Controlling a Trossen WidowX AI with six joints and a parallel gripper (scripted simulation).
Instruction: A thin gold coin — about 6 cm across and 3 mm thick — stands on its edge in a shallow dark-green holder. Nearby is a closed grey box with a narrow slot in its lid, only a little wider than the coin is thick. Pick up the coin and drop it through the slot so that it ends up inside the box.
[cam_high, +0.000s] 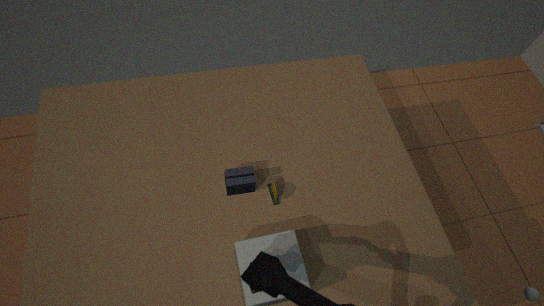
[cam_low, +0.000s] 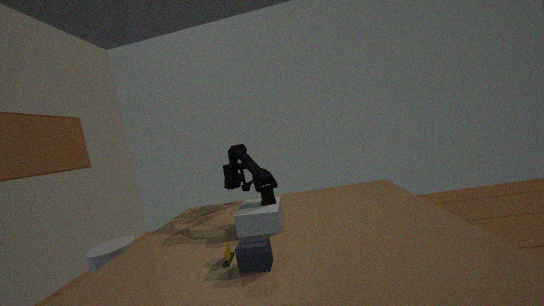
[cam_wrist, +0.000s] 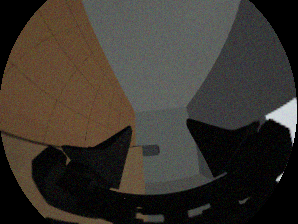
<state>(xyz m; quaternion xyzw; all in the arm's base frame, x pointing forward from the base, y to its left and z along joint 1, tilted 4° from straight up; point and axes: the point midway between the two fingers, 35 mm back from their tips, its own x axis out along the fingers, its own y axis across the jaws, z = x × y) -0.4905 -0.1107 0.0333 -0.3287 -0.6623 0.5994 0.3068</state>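
The gold coin is 760 mm ahead of my gripper tip, 130 mm below it and 70 mm to the right of it.
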